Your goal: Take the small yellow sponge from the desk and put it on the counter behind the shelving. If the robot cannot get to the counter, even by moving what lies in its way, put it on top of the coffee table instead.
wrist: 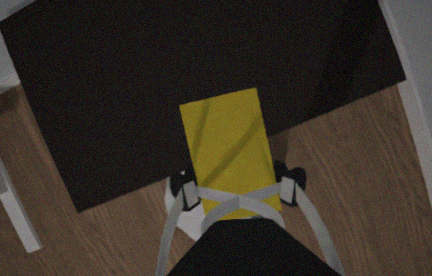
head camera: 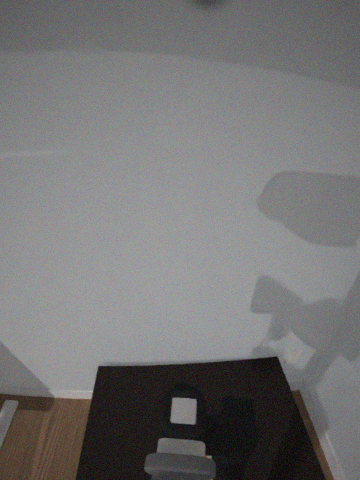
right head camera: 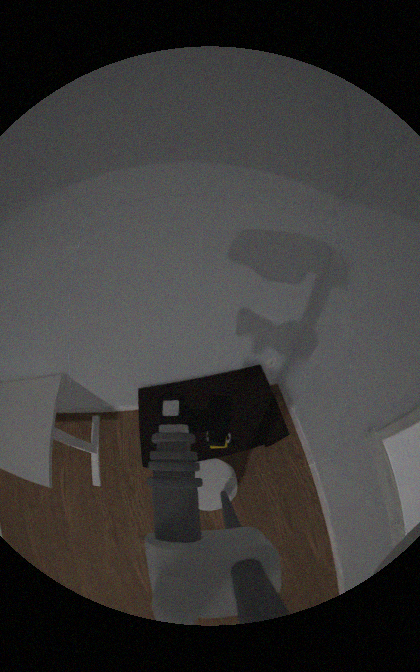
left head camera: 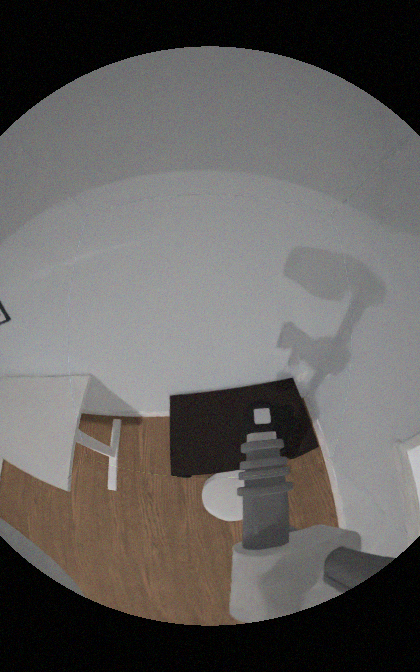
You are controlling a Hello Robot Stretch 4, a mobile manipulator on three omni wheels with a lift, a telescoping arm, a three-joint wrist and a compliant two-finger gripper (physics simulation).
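Places are measured from the robot's base along level axes (x right, y ahead, z up), in metres.
Pixels of known places: gripper, fingertip midpoint: [wrist: 236, 177].
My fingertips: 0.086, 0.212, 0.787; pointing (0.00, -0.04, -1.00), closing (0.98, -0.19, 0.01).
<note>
Behind a point stands the place of what it marks, as x, y, z.
The yellow sponge [wrist: 227, 145] {0.087, 0.251, 0.834} is between the two fingertips of my gripper [wrist: 236, 177] {0.086, 0.212, 0.787} in the wrist view, its far part sticking out beyond them. In the right head view a thin yellow edge of the sponge [right head camera: 218, 446] shows at my gripper [right head camera: 219, 439]. My gripper is shut on the sponge. The dark coffee table [head camera: 125, 395] {-0.267, 0.541, 0.423} [left head camera: 200, 430] [right head camera: 240, 395] [wrist: 100, 75] {-0.187, 0.444, 0.423} stands against the wall. In the wrist view the sponge overlaps the table's near edge from above; its height over the top cannot be told. The counter and the shelving do not show.
A white desk [left head camera: 40, 415] [right head camera: 25, 425] stands to the left of the coffee table, with a white leg [left head camera: 114, 450] [right head camera: 95, 450] [wrist: 20, 220]. A white round disc [left head camera: 220, 495] [right head camera: 212, 480] shows below the arm. The right wall is close to the table's right side.
</note>
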